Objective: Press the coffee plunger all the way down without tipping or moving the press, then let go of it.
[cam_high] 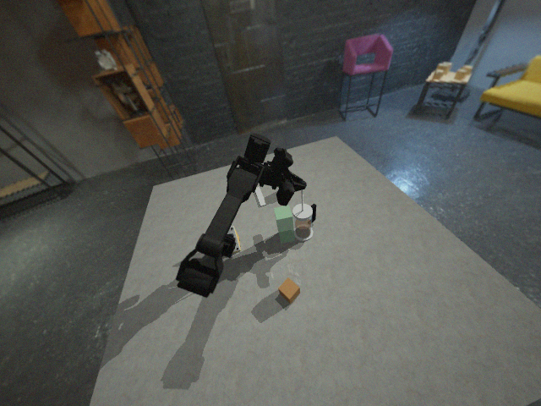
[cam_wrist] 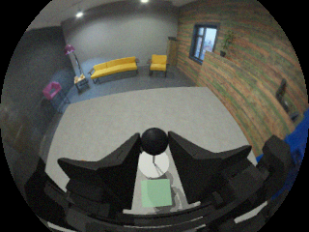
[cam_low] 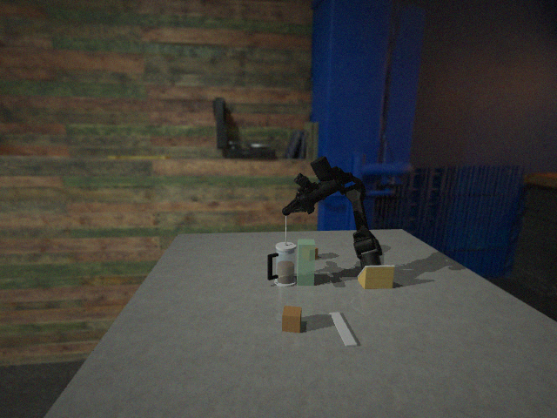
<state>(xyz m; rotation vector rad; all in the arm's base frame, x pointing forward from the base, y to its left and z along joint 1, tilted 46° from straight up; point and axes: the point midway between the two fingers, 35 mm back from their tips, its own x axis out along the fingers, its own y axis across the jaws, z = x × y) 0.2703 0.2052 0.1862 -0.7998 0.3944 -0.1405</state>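
My gripper tip is now 10 mm short of the glass coffee press, 10 mm to the right of it and 140 mm above it. Also, from my gripper tip: white bar (170 mm behind, 280 mm to the left, 270 mm below); tall green box (80 mm behind, 190 mm below).
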